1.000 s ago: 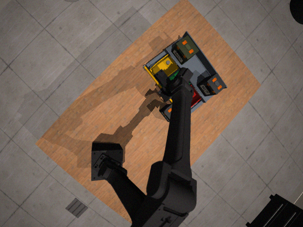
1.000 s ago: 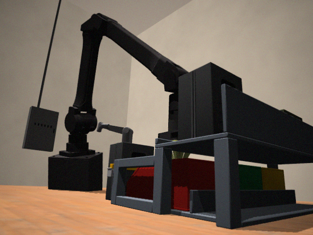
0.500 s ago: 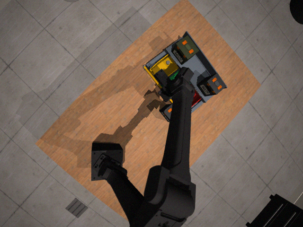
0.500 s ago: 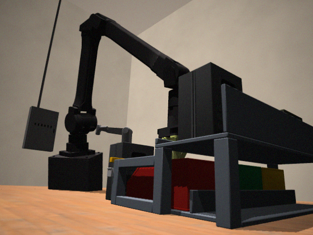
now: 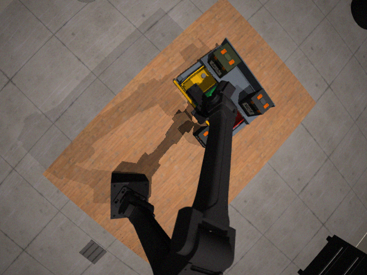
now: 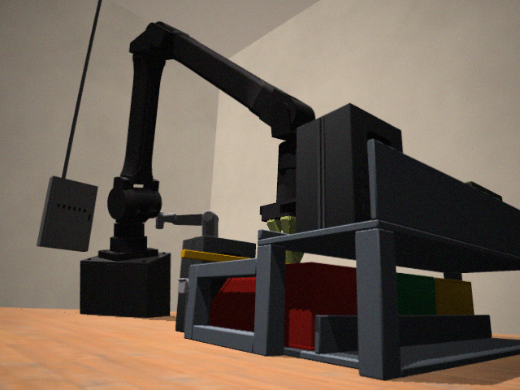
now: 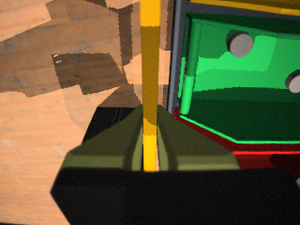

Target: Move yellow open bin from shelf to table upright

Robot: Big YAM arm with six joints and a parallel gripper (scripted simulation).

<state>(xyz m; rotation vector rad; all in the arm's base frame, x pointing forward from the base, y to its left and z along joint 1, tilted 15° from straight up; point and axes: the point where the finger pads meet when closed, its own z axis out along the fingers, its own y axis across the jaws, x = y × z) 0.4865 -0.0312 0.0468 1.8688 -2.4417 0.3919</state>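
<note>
My hand is 11 cm short of the green bin, 3 cm to the left of it and 6 cm above it. From my hand the other things lie so: red bin (8 cm ahead, 14 cm to the right, 6 cm below); thin yellow rod (1 cm below); yellow open bin (14 cm ahead, 8 cm to the left, 6 cm below).
</note>
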